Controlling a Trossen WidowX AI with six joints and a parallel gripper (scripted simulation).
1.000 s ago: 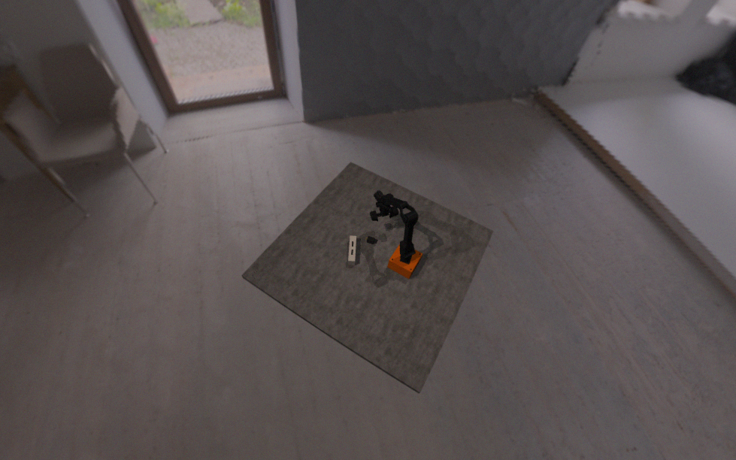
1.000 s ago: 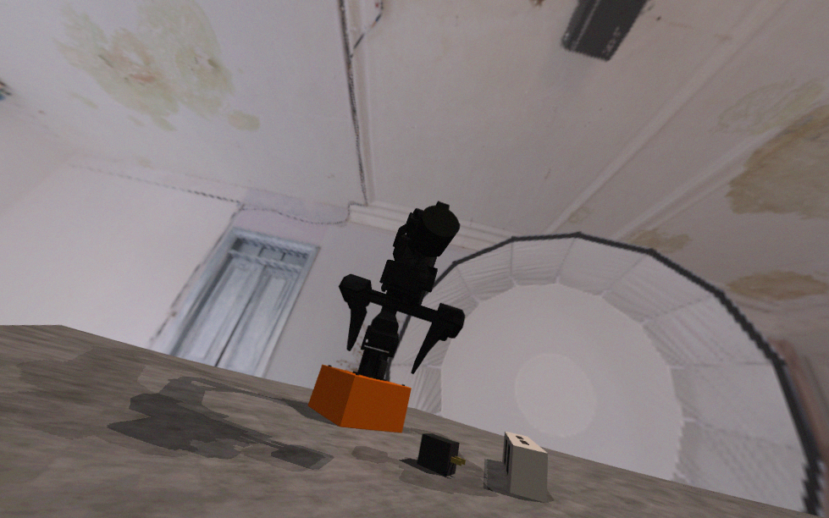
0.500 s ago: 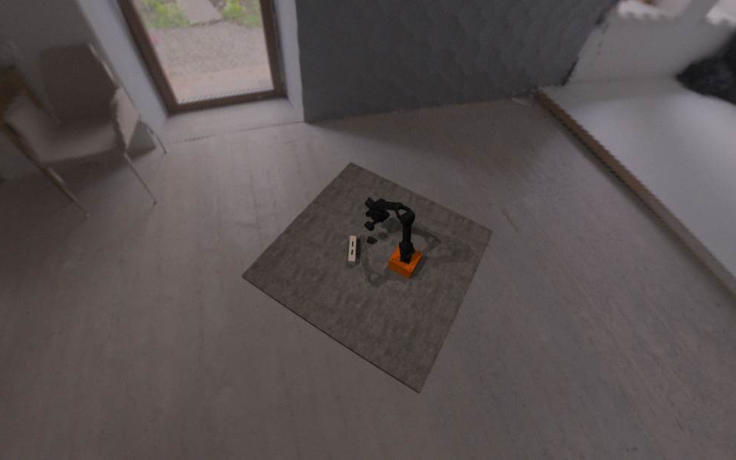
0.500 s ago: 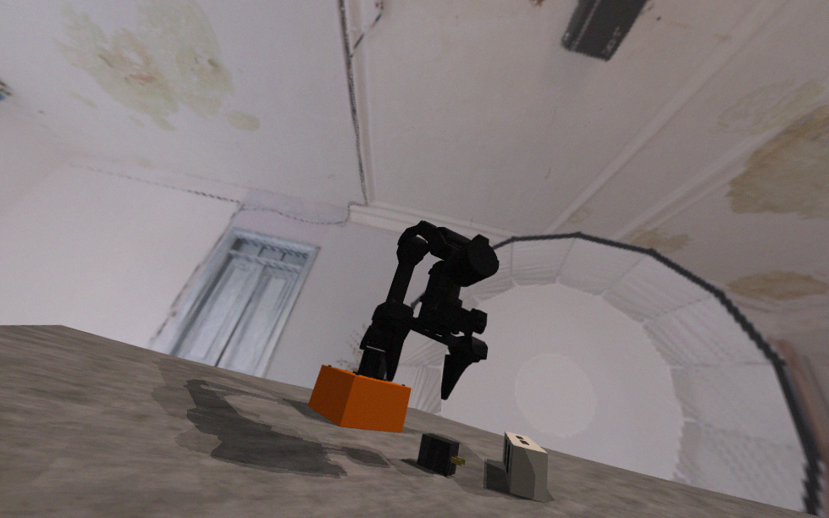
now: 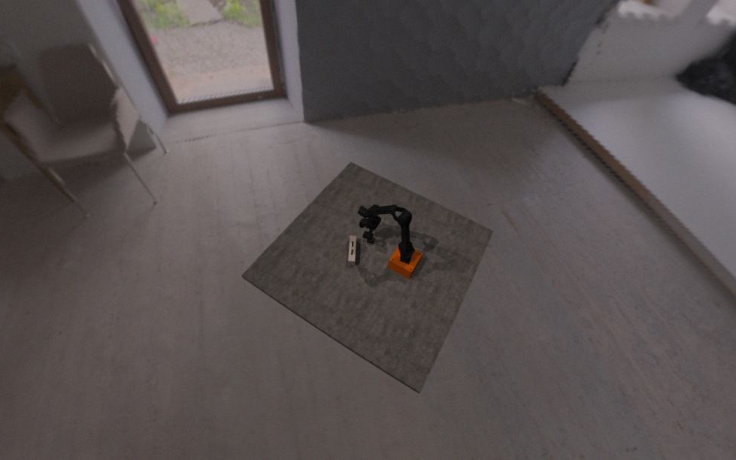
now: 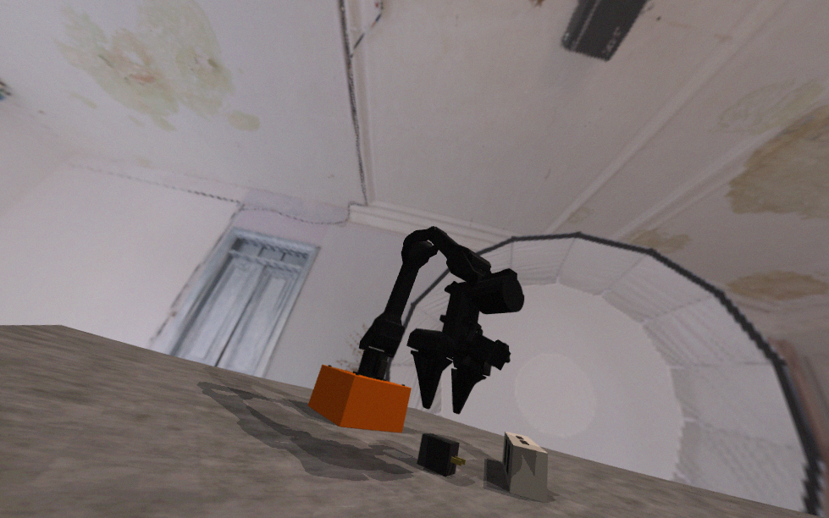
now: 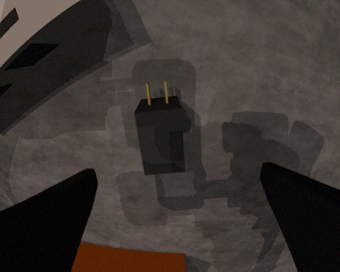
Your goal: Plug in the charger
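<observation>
My gripper tip is now 20 mm short of the black two-prong charger, 10 mm to the right of it and 60 mm above it.
</observation>
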